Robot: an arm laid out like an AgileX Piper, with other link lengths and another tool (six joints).
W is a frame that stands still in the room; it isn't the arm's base.
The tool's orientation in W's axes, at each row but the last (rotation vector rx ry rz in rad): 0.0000, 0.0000, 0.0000; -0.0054, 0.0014, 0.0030; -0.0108, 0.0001, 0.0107; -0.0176, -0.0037, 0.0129; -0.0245, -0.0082, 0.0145; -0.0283, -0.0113, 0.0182; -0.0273, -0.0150, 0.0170
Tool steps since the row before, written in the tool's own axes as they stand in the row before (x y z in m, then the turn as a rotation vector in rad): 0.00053, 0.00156, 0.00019, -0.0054, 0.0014, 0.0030; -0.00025, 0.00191, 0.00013, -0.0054, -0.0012, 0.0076; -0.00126, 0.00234, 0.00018, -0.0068, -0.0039, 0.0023; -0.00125, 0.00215, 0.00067, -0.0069, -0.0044, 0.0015; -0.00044, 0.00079, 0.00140, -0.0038, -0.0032, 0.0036; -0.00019, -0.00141, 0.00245, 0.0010, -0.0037, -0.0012; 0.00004, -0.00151, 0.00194, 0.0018, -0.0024, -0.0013
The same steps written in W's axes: 0.00053, 0.00156, 0.00019, -0.0054, 0.0014, 0.0030; -0.00026, 0.00191, 0.00012, -0.0054, -0.0012, 0.0076; -0.00128, 0.00233, 0.00015, -0.0068, -0.0039, 0.0023; -0.00128, 0.00215, 0.00063, -0.0068, -0.0045, 0.0016; -0.00046, 0.00082, 0.00138, -0.0038, -0.0032, 0.0036; -0.00019, -0.00134, 0.00249, 0.0011, -0.0037, -0.0011; 0.00004, -0.00146, 0.00198, 0.0019, -0.0024, -0.0012
